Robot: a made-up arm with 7 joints. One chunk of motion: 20 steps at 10 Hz.
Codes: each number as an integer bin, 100 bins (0 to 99) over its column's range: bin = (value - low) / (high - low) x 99, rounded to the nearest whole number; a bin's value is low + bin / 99 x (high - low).
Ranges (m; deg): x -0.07..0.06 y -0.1..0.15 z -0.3..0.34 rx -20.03..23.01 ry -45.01..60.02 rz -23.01..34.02
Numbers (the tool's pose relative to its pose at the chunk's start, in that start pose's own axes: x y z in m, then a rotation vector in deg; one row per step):
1: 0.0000 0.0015 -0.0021 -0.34 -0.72 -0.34
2: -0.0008 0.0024 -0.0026 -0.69 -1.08 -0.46
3: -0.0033 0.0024 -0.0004 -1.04 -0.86 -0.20
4: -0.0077 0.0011 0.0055 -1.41 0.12 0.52
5: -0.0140 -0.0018 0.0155 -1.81 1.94 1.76
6: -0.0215 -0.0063 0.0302 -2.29 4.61 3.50
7: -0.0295 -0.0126 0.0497 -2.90 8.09 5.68
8: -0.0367 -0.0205 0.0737 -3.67 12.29 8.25
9: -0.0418 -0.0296 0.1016 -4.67 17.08 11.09
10: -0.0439 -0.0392 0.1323 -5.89 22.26 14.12
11: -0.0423 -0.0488 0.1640 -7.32 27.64 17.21
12: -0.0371 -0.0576 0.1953 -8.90 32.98 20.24
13: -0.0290 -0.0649 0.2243 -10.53 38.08 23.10
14: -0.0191 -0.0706 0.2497 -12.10 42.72 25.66
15: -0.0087 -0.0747 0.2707 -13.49 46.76 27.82
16: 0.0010 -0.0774 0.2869 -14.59 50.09 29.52
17: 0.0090 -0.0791 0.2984 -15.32 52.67 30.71
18: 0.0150 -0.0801 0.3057 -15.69 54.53 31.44
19: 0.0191 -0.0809 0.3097 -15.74 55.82 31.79
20: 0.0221 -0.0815 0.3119 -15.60 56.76 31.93
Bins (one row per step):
1: 53 40 46 45 42 39
2: 53 41 46 44 41 39
3: 51 41 46 44 42 40
4: 47 40 47 43 43 41
5: 43 39 49 42 44 43
6: 37 37 51 41 47 46
7: 31 35 54 39 50 50
8: 25 31 58 38 54 54
9: 21 28 62 35 59 59
10: 20 24 67 33 63 64
11: 21 20 72 29 68 70
12: 25 17 77 26 74 75
13: 31 14 81 22 78 80
14: 39 12 85 18 83 84
15: 47 10 88 15 87 88
16: 54 9 91 13 90 91
17: 60 8 93 11 92 93
18: 65 8 94 10 94 95
19: 68 8 94 10 95 95
20: 70 7 95 10 96 95

